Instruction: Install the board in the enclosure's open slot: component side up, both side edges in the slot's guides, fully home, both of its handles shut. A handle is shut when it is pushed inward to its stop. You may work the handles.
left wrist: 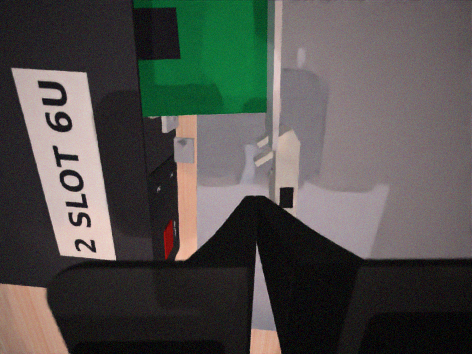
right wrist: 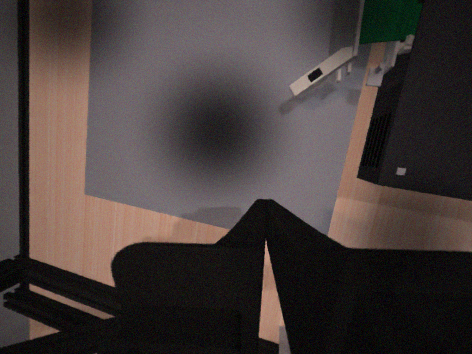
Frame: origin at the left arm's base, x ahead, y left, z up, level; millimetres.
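Seen in the pictures: left gripper, fingertip midpoint: point(left wrist: 254, 204); right gripper, fingertip midpoint: point(right wrist: 264, 207).
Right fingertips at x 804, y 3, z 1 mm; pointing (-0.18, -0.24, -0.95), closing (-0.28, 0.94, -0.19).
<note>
Pixels of each thing's top centre, then the offset from my right fingertips to it. "spot": a spot on its surface instead. Level surfaces: height alone.
- dark enclosure, surface spot: point(left wrist: 75, 30) spot: dy +46, dx -339, dz -56 mm
- grey mat, its level: dz -104 mm
- wooden table, its level: dz -106 mm
- 2 SLOT 6U label, surface spot: point(left wrist: 95, 220) spot: dy +40, dx -420, dz -56 mm
The green board point(left wrist: 225, 60) point(right wrist: 389, 22) stands partly inside the dark enclosure point(left wrist: 75, 30) point(right wrist: 440, 115) and partly out of its front. Its thin faceplate point(left wrist: 276, 65) is apart from the enclosure front. In the left wrist view one pale handle point(left wrist: 286, 167) is at the faceplate's near end, close to in line with it. In the right wrist view the other pale handle point(right wrist: 320, 72) is swung outward at a slant. My left gripper point(left wrist: 254, 204) is shut and empty, its tips close to the first handle. My right gripper point(right wrist: 264, 207) is shut and empty, apart from its handle.
A grey mat point(left wrist: 400, 125) point(right wrist: 150, 165) lies on the wooden table point(left wrist: 20, 315) point(right wrist: 55, 150) before the enclosure. Metal tabs point(left wrist: 184, 150) point(right wrist: 375, 75) stick out at the enclosure front. The left wrist view shows a "2 SLOT 6U" label point(left wrist: 95, 220). A dark rail point(right wrist: 23, 125) runs along the right wrist view's left edge.
</note>
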